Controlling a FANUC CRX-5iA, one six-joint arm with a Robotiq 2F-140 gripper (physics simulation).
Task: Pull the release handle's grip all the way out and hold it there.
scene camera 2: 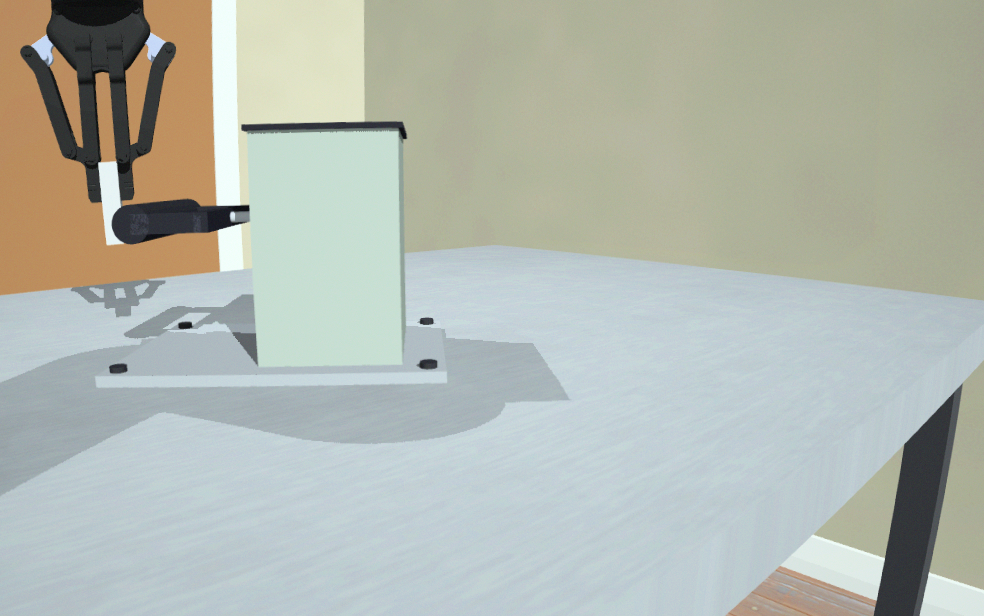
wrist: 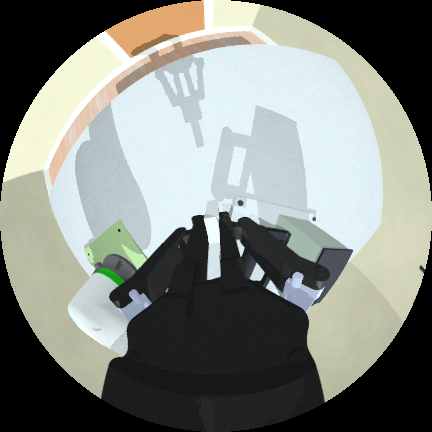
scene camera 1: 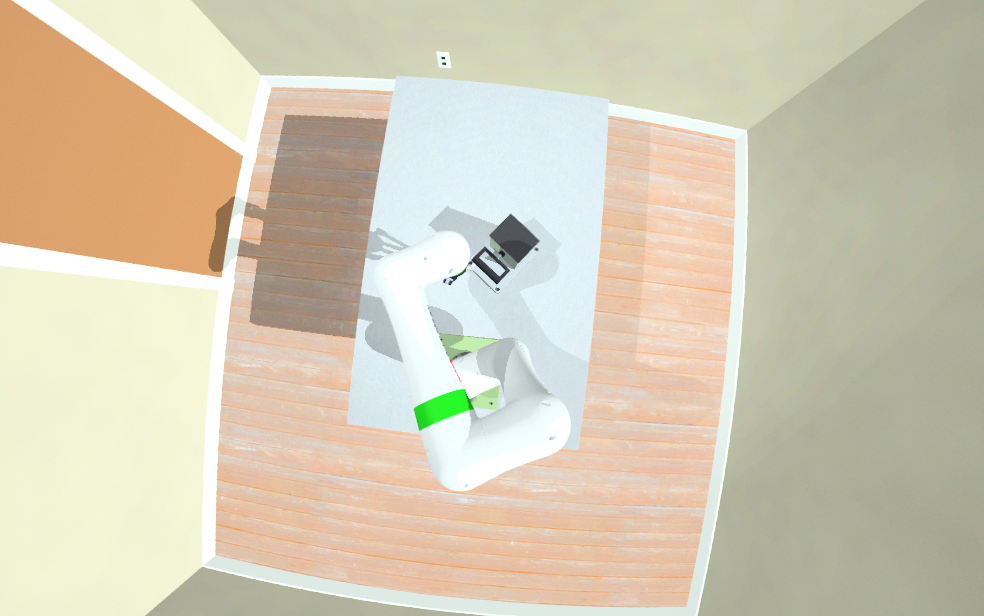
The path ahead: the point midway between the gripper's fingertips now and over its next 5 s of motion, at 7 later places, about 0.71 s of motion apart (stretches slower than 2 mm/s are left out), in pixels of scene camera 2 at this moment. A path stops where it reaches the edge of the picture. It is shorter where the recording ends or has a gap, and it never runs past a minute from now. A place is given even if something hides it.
My gripper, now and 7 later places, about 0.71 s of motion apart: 116,242; 109,172; 173,169; 193,211; 195,196; 191,210; 195,227; 197,236
